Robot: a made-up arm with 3 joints. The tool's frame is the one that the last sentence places.
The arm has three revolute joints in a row. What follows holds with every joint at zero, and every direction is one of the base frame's. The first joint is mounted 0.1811 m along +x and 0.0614 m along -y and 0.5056 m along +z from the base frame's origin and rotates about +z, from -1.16 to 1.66 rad. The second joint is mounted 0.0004 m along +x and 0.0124 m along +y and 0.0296 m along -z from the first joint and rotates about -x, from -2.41 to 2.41 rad. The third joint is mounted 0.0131 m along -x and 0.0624 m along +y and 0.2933 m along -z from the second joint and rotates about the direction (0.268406, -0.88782, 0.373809), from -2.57 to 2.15 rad. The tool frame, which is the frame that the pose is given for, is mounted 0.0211 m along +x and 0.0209 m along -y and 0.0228 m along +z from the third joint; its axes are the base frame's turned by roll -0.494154, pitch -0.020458 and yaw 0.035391 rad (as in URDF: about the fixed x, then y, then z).
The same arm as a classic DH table. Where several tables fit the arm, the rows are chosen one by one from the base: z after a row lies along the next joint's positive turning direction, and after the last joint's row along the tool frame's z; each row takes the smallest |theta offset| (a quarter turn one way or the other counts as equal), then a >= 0, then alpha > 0; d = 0 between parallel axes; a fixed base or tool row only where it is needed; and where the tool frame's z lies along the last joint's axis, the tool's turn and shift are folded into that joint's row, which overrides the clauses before.
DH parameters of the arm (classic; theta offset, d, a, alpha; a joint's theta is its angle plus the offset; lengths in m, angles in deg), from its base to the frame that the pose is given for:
base (fixed): -18.73 0 0.1912 0
joint 1: -71.27 0.476 -0.0124 90
joint 2: -67.17 -0.035 0.2461 -105.57
joint 3: -89.53 -0.1438 -0.0129 95.77
tool (fixed): 165.78 0.0129 0 0
Joint limits (deg, base to tool): -66.46..95.11 -138.08..138.08 -147.25..123.19

